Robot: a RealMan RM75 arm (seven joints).
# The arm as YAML. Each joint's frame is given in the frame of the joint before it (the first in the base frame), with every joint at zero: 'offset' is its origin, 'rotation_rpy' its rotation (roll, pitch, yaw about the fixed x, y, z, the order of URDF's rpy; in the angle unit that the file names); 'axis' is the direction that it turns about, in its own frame. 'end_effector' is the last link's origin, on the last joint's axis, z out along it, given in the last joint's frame.
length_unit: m
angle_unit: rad
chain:
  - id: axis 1
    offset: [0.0, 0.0, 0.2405]
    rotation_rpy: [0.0, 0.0, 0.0]
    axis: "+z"
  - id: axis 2
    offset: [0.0, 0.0, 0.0]
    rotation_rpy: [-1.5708, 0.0, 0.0]
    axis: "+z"
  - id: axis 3
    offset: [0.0, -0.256, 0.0]
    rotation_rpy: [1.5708, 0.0, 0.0]
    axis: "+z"
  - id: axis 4
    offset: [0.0, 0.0, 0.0]
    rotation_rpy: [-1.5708, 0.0, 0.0]
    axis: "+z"
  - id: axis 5
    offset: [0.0, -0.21, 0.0]
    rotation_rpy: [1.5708, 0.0, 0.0]
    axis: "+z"
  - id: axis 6
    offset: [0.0, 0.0, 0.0]
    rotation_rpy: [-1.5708, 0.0, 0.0]
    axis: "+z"
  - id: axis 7
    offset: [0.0, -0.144, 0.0]
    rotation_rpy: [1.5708, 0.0, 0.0]
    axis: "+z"
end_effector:
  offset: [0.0, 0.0, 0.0]
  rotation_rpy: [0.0, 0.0, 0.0]
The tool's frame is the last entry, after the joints.
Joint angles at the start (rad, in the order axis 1, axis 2, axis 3, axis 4, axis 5, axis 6, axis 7): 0.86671, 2.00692, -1.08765, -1.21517, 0.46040, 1.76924, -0.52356
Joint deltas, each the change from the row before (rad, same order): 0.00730, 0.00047, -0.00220, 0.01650, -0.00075, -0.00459, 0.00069; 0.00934, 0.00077, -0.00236, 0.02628, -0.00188, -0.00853, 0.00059; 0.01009, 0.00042, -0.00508, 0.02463, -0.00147, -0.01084, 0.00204; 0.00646, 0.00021, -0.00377, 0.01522, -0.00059, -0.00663, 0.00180; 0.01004, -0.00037, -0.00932, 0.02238, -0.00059, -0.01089, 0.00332; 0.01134, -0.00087, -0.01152, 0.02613, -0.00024, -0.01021, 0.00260; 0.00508, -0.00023, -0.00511, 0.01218, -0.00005, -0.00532, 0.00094; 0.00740, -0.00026, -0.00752, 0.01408, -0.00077, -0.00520, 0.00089
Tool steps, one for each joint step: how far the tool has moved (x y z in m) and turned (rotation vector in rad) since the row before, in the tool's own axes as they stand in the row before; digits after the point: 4 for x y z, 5 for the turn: -0.0012, 0.0007, 0.0022, -0.00435, 0.00659, -0.00014; -0.0011, 0.0006, 0.0038, -0.00625, 0.01022, 0.00224; -0.0019, 0.0008, 0.0035, -0.00317, 0.00825, 0.00029; -0.0012, 0.0006, 0.0022, -0.00186, 0.00535, 0.00002; -0.0021, 0.0011, 0.0032, -0.00033, 0.00885, -0.00234; -0.0019, 0.0013, 0.0037, -0.00106, 0.01290, -0.00397; -0.0009, 0.0006, 0.0017, -0.00041, 0.00548, -0.00177; -0.0014, 0.0010, 0.0019, 0.00067, 0.00788, -0.00459
